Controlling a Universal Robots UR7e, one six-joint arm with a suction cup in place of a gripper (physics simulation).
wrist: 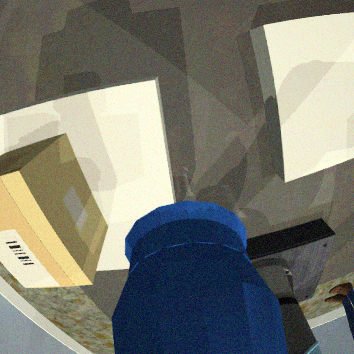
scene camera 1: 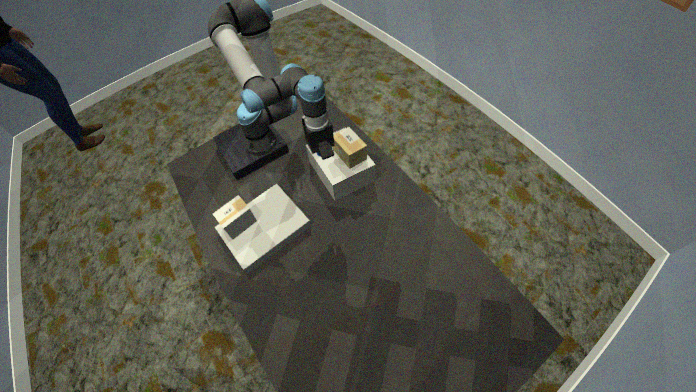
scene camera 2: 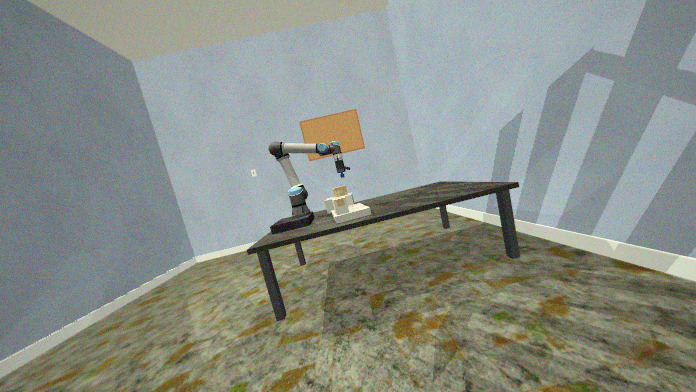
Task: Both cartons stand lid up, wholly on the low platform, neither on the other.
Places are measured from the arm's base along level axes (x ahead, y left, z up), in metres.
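Pixels of known places: hand at its tool point: (wrist: 186, 251) (scene camera 2: 342, 177); arm's base at its link origin: (scene camera 1: 261, 143) (scene camera 2: 301, 215).
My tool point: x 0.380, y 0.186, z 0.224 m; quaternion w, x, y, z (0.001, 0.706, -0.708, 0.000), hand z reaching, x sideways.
Ahead of a thing's pixels: the offset from my tool point to its top centre. Level surfaces: height alone.
My suction gripper (scene camera 1: 320, 154) (scene camera 2: 342, 175) (wrist: 186, 220) has a blue cup; suction is off and it carries nothing. It hangs well above the taller white platform @[dx -0.096, dy +0.100, dz -0.164 m] (scene camera 1: 337, 175) (scene camera 2: 329, 205) (wrist: 142, 155), near its arm-side edge. A tan carton @[dx -0.076, dy +0.139, dz -0.077 m] (scene camera 1: 351, 147) (scene camera 2: 340, 191) (wrist: 65, 205) stands on that platform, a white barcode label on its upper face. A white carton with a tan band @[dx -0.007, dy -0.393, dz -0.133 m] (scene camera 1: 228, 212) (scene camera 2: 344, 205) and a dark grey side stands at the far-left edge of the low white platform @[dx +0.032, dy -0.310, dz -0.236 m] (scene camera 1: 280, 217) (scene camera 2: 356, 214) (wrist: 320, 115), barcode face up. Its contact with the platform is partly hidden.
The arm's black base (scene camera 1: 252, 152) (scene camera 2: 292, 221) stands on the dark table @[dz -0.283 m] (scene camera 1: 410, 240) (scene camera 2: 415, 200), behind both platforms. A gap separates the two platforms. A person (scene camera 1: 45, 75) stands on the floor beyond the table. An orange board (scene camera 2: 332, 127) hangs on the wall.
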